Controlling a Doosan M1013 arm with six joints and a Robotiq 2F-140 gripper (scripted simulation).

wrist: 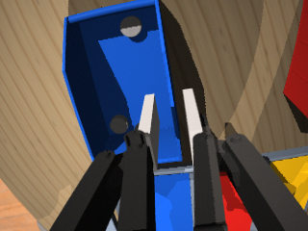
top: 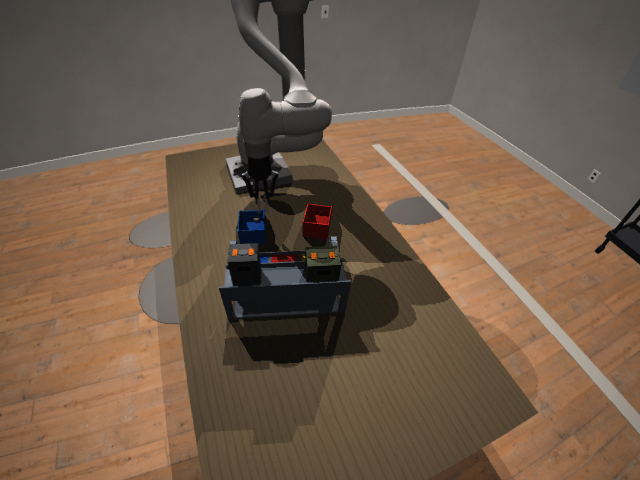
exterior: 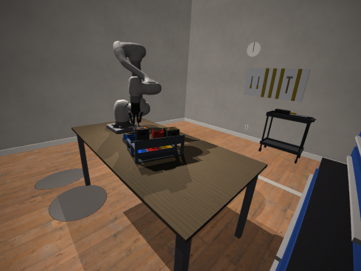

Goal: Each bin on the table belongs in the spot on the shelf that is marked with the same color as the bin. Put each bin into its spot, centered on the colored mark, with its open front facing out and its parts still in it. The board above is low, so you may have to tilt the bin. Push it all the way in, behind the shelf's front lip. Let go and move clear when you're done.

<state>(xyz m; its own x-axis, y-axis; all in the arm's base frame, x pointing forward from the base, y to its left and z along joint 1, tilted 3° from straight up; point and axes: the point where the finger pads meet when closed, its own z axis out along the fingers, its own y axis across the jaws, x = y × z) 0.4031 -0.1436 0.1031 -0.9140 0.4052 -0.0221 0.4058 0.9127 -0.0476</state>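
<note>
Now: the blue bin 100 mm below my hand, 40 mm to the right of it and 20 mm behind it. Round my hand: green toolbox: 380 mm ahead, 20 mm to the left, 10 mm above; then red bin: 210 mm to the left, 100 mm below, 70 mm ahead; then dark box: 280 mm ahead, 180 mm to the right, 30 mm above.
</note>
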